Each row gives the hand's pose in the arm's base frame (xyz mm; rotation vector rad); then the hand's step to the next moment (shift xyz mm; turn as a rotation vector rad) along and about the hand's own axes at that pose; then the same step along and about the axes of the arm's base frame.
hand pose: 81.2 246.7 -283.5 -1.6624 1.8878 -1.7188
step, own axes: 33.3 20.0 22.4 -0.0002 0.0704 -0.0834
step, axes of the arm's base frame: -10.7 -43.3 -4.6 -0.0998 0.0379 -0.0228
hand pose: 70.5 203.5 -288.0 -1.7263 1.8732 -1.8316
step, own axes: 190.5 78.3 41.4 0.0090 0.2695 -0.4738
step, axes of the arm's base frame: -99.7 -176.9 54.0 -0.4855 0.2459 -0.0319
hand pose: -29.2 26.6 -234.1 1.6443 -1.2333 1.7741
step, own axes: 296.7 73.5 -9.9 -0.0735 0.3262 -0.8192
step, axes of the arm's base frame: -126.4 -105.6 257.7 -0.7095 0.5200 -0.0949
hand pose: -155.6 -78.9 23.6 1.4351 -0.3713 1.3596
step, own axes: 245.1 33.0 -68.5 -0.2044 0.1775 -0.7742
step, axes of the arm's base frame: 11.4 147.7 209.5 -0.6065 0.4838 -0.2662
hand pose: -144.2 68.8 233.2 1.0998 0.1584 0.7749
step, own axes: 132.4 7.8 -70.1 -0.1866 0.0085 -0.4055
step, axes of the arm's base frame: 59.6 137.5 6.7 -0.3350 0.1840 -0.2308
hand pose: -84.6 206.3 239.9 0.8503 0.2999 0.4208
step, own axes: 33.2 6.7 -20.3 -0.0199 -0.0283 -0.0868
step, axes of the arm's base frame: 19.1 33.0 -10.4 -0.0470 0.0312 -0.0745
